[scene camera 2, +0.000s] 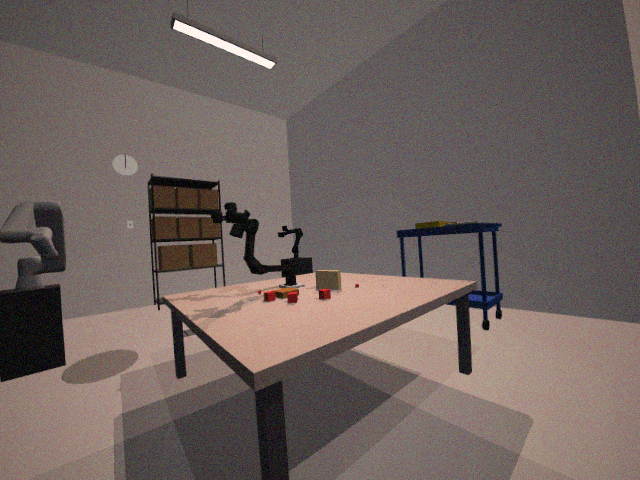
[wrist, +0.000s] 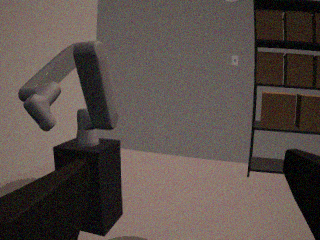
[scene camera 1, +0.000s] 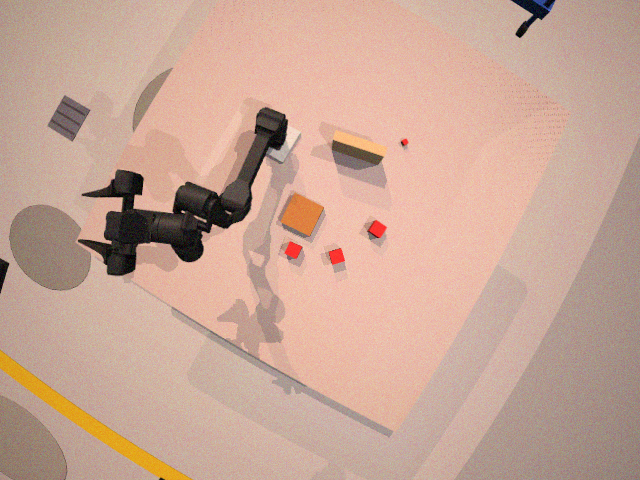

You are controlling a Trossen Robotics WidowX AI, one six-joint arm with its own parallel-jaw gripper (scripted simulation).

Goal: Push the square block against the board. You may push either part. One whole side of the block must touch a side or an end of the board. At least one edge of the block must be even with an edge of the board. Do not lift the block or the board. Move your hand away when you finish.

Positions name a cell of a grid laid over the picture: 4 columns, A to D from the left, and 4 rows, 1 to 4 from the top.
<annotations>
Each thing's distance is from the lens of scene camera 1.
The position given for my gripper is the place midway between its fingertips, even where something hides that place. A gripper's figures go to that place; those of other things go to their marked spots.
my gripper (scene camera 1: A2): 0.66 m
board (scene camera 1: C2): 0.89 m
</annotations>
